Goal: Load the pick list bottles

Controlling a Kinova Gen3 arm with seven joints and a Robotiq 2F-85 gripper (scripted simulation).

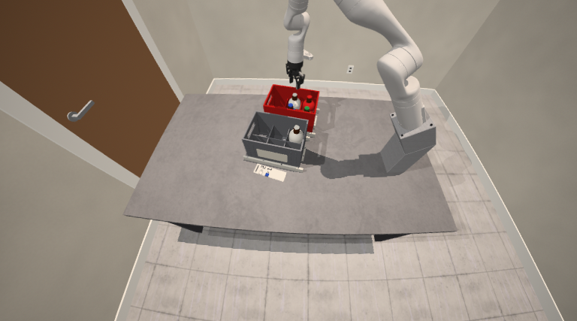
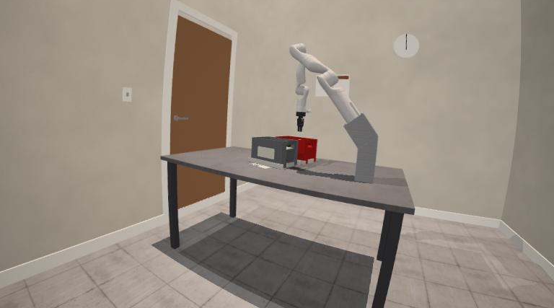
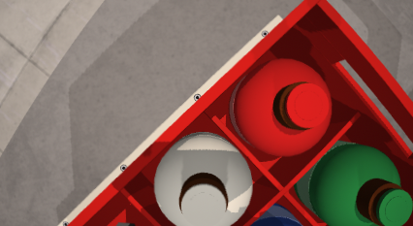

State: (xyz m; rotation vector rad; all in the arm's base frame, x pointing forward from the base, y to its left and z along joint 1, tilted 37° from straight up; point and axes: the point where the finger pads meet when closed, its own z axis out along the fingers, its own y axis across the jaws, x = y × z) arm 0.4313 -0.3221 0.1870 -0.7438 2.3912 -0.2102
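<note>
Now: the red crate 10 mm ahead of my hand, 40 mm to the left of it and 150 mm below it. The rest, counted from my hand: blue-label bottle (20 mm ahead, 90 mm to the left, 150 mm below); green-label bottle (70 mm behind, 100 mm to the left, 150 mm below); red-label bottle (90 mm behind, 10 mm to the left, 150 mm below).
</note>
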